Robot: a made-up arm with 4 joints. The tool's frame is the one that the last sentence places.
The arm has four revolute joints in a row. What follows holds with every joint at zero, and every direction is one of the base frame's. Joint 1 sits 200 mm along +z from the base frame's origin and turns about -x. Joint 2 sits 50 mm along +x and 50 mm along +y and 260 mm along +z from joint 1 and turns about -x. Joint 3 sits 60 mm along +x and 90 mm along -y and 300 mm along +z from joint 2 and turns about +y. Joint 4 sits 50 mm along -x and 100 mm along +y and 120 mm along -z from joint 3 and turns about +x. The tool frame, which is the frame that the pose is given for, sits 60 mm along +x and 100 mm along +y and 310 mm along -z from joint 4; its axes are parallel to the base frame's.
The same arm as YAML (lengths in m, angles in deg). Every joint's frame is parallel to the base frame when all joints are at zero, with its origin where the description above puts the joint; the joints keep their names.
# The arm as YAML. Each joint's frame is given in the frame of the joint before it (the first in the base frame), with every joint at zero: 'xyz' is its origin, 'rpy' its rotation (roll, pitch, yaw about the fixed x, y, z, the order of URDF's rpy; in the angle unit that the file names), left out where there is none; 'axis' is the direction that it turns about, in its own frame. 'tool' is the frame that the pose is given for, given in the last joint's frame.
units:
  length: m
  angle: deg
joints:
  - name: joint 1
    type: revolute
    origin:
      xyz: [0.0, 0.0, 0.2]
    axis: "-x"
  - name: joint 2
    type: revolute
    origin:
      xyz: [0.05, 0.05, 0.26]
    axis: "-x"
  - name: joint 3
    type: revolute
    origin:
      xyz: [0.06, -0.09, 0.3]
    axis: "+y"
  - name: joint 4
    type: revolute
    origin:
      xyz: [-0.05, 0.1, -0.12]
    axis: "+x"
tool:
  origin:
    xyz: [0.06, 0.1, -0.31]

